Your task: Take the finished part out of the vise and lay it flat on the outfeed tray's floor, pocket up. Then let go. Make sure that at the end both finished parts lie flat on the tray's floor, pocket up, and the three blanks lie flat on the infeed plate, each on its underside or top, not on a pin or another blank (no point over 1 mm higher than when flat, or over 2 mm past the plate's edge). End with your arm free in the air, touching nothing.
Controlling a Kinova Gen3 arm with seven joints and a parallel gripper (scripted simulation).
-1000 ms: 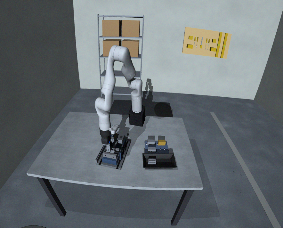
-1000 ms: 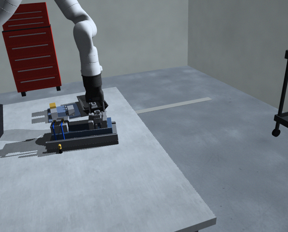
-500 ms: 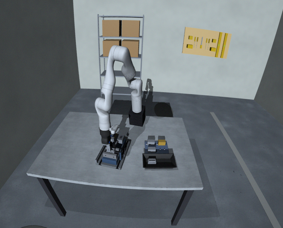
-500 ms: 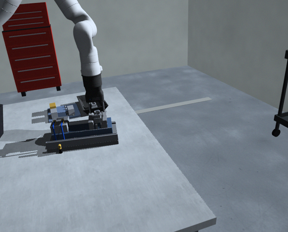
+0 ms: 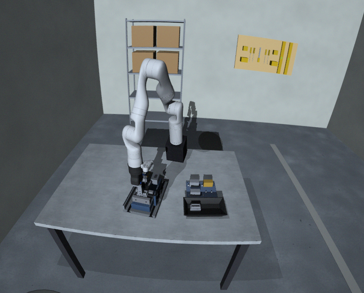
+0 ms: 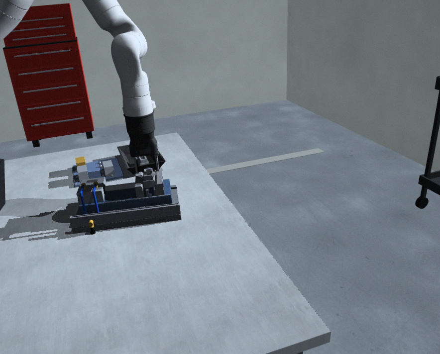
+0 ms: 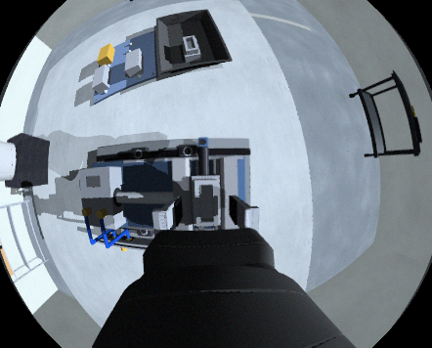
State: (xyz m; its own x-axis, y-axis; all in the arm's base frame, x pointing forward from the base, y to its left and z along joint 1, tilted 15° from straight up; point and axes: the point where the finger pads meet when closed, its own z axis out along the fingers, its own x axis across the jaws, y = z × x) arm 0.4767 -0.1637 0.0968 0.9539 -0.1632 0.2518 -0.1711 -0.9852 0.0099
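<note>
Now: hand 70 mm past the vise, 10 mm to the right of it and 100 mm above it. Round my hand: blue fixture plate (140 mm behind, 350 mm to the left, 130 mm below); yellow block (200 mm behind, 390 mm to the left, 110 mm below).
</note>
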